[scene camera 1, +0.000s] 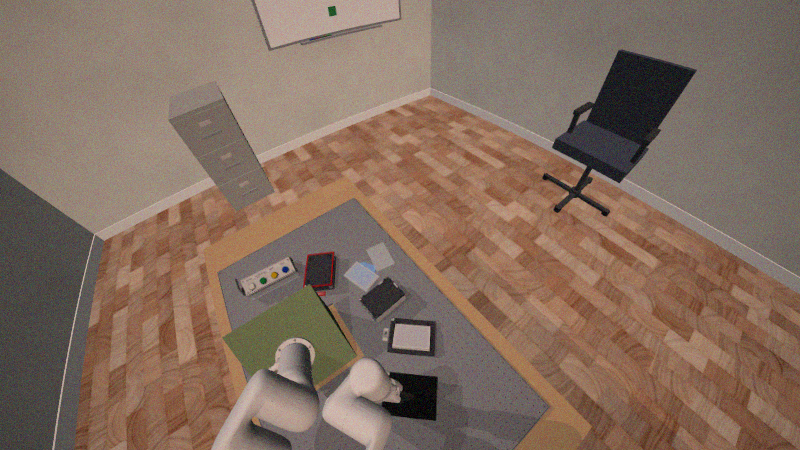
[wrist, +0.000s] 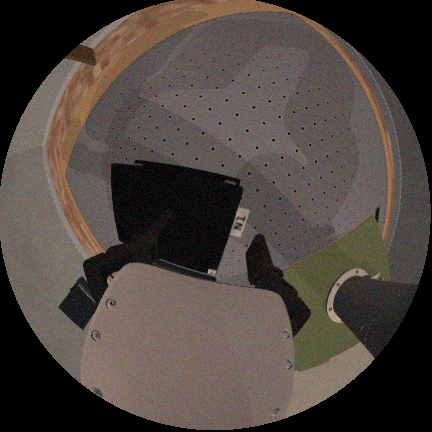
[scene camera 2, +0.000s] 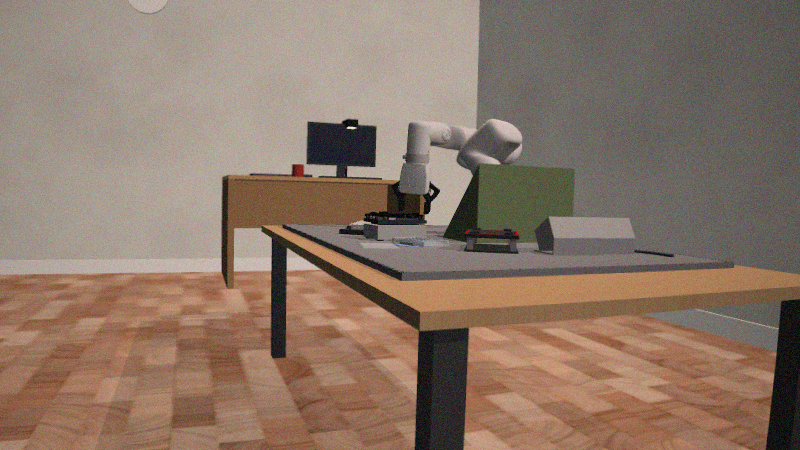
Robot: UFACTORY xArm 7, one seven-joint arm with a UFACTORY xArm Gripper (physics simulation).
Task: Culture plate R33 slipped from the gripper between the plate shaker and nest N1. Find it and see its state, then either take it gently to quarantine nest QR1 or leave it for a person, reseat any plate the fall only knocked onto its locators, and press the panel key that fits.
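Where they show: gripper, fingertip midpoint: point(wrist: 212, 233) point(scene camera 2: 413, 212); arm's base, origin of the base link: point(scene camera 1: 295, 355) point(wrist: 348, 295) point(scene camera 2: 505, 210).
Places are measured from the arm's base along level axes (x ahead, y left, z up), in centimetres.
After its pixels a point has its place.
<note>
My gripper point(scene camera 1: 394, 391) {x 18.6, y -27.1, z -2.1 cm} point(scene camera 2: 414, 210) {x 18.6, y -27.1, z -2.1 cm} point(wrist: 212, 233) {x 18.6, y -27.1, z -2.1 cm} is open and empty, its fingers above the black nest N1 point(scene camera 1: 416, 396) {x 25.5, y -32.1, z -2.9 cm} point(wrist: 180, 200) {x 20.0, y -31.4, z -2.9 cm}. The N1 label point(wrist: 240, 222) {x 16.7, y -24.1, z -8.2 cm} lies beside that nest in the wrist view. N1's surface is too dark to tell whether a plate is on it. The plate shaker seems to be the grey box with a black top point(scene camera 1: 382, 298) {x 35.1, y 1.0, z -2.9 cm} point(scene camera 2: 394, 231) {x 37.2, y 6.9, z -5.9 cm}. A red-rimmed raised nest point(scene camera 1: 319, 270) {x 20.5, y 28.1, z -4.4 cm} point(scene camera 2: 492, 233) {x 22.3, y 32.1, z -4.4 cm}, probably QR1, stands near the key panel point(scene camera 1: 266, 277) {x -0.2, y 36.6, z -1.5 cm} point(scene camera 2: 587, 235) {x 3.6, y 42.4, z -4.0 cm}, which has white, green, yellow and blue keys. I cannot identify R33 surely.
A black frame with a pale rectangle point(scene camera 1: 411, 337) {x 35.4, y -16.4, z -5.1 cm} lies between shaker and N1. A pale blue rectangle point(scene camera 1: 362, 275) {x 34.5, y 16.6, z -7.4 cm} and a clear sheet point(scene camera 1: 380, 255) {x 46.3, y 20.9, z -8.2 cm} lie beyond the shaker. The tall green block point(scene camera 1: 279, 330) {x 0.3, y 7.1, z 7.1 cm} point(scene camera 2: 525, 201) {x 1.4, y 12.8, z 2.9 cm} point(wrist: 320, 280) {x 6.1, y -5.1, z -5.2 cm} stands beside the arm's base.
</note>
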